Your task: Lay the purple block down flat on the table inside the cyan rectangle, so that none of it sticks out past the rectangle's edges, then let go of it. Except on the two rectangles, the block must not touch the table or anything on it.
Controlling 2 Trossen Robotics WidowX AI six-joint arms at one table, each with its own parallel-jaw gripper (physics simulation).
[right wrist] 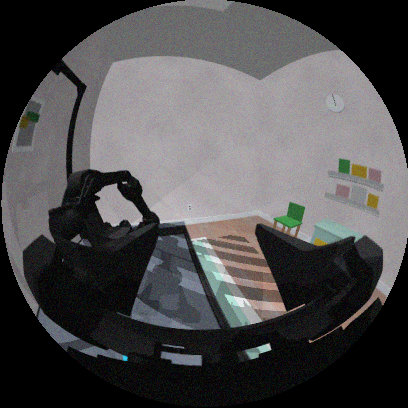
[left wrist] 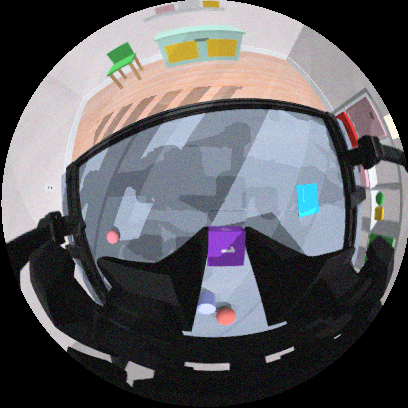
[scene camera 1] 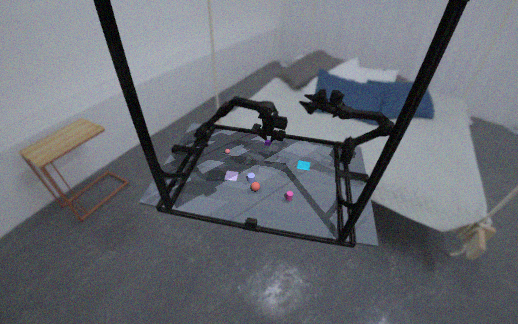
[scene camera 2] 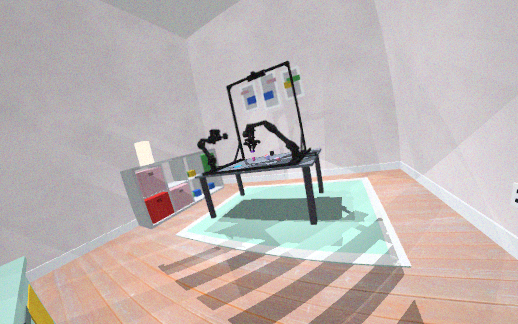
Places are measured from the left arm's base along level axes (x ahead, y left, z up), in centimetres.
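Pixels of known places: left gripper, fingertip midpoint: [left wrist: 226, 231] [scene camera 1: 268, 141] [scene camera 2: 251, 151]; right gripper, fingertip midpoint: [right wrist: 207, 228] [scene camera 1: 301, 98] [scene camera 2: 224, 135]; left arm's base, origin of the base link: [left wrist: 75, 224] [scene camera 1: 202, 142] [scene camera 2: 296, 157]; right arm's base, origin of the base link: [left wrist: 348, 158] [scene camera 1: 345, 159] [scene camera 2: 213, 169].
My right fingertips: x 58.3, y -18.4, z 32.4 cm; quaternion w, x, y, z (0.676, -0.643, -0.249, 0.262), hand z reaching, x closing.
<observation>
Ahead of a thing's pixels: the offset from my right fingertips to its top centre. "*": to the spot under its first point.
The purple block @[dx -23.3, dy -8.7, dz -20.2 cm] [scene camera 1: 268, 142] [left wrist: 226, 247] is between the fingers of my left gripper [scene camera 1: 268, 138] [left wrist: 226, 231], which is shut on it and holds it above the table's back part in scene camera 1. The cyan rectangle @[* dx -3.9, dy -20.7, dz -34.2 cm] [scene camera 1: 303, 165] [left wrist: 307, 200] lies on the table, to the right of the block and nearer the front in scene camera 1. In the left wrist view it is right of the block and higher up. A pale lilac rectangle @[* dx -47.9, dy -15.8, dz -34.2 cm] [scene camera 1: 231, 176] lies at the left. My right gripper [scene camera 1: 306, 102] [right wrist: 207, 228] is open and empty, raised behind the table.
A small pink ball @[dx -44.8, dy +4.5, dz -31.0 cm] [scene camera 1: 227, 151] [left wrist: 113, 236], a lavender cylinder @[dx -38.2, dy -22.1, dz -30.2 cm] [scene camera 1: 251, 177] [left wrist: 206, 303], a red-orange ball @[dx -38.1, dy -29.2, dz -29.4 cm] [scene camera 1: 255, 186] [left wrist: 226, 316] and a magenta cylinder @[dx -23.2, dy -40.8, dz -30.2 cm] [scene camera 1: 289, 196] stand on the table. A black frame [scene camera 1: 300, 237] runs round the table's edge, with tall posts at its front corners.
</observation>
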